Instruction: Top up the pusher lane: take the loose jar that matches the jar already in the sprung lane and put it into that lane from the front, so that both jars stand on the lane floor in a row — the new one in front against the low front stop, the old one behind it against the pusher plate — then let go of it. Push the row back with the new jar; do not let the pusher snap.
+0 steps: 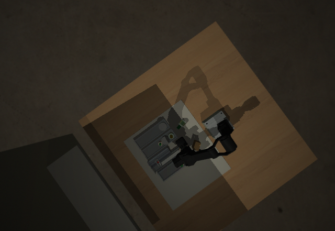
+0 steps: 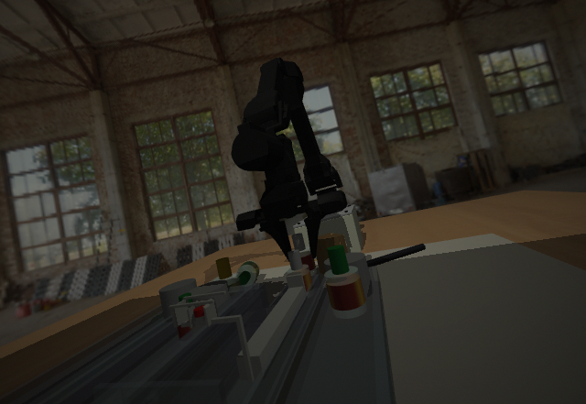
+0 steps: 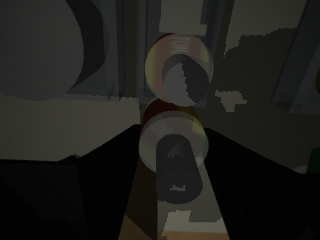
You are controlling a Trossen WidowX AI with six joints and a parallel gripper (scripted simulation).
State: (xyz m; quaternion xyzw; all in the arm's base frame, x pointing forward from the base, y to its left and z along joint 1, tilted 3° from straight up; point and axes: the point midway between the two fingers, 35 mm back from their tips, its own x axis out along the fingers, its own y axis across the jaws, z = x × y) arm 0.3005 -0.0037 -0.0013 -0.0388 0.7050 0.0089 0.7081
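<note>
Now: the brown block 7 cm behind my gripper tip, 3 cm to the left of it and 1 cm below it. The rest, counted from my gripper tip: pale shelf 54 cm ahead, 5 cm to the left, 32 cm above; then sprung lane 18 cm ahead, 1 cm to the right, 3 cm below; then thin black rod 11 cm behind, 14 cm to the left, 4 cm below.
</note>
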